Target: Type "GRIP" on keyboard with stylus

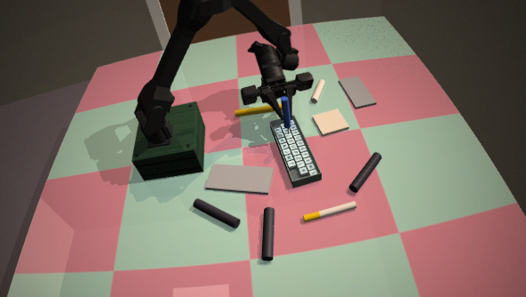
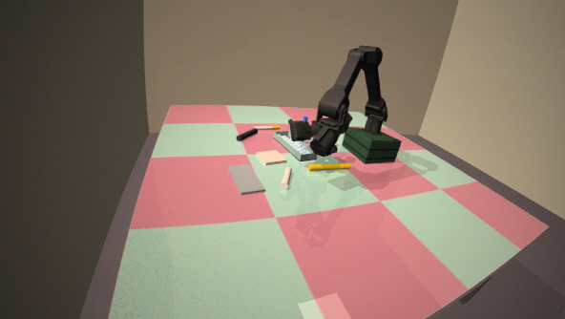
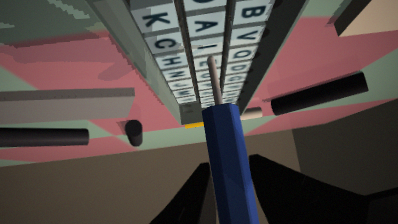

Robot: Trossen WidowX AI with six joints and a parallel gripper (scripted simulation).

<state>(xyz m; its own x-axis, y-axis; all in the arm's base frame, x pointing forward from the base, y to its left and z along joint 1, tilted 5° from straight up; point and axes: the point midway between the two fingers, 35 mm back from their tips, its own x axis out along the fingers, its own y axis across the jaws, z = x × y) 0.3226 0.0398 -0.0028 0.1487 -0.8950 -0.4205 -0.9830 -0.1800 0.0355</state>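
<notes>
Right now the beige pad is 120 mm ahead of my gripper tip, 70 mm below it and 40 mm to the left of it. The rest, counted from my gripper tip: blue stylus (20 mm below); then stylus tip (50 mm below); then yellow stick (130 mm to the left, 70 mm below, 60 mm behind).
</notes>
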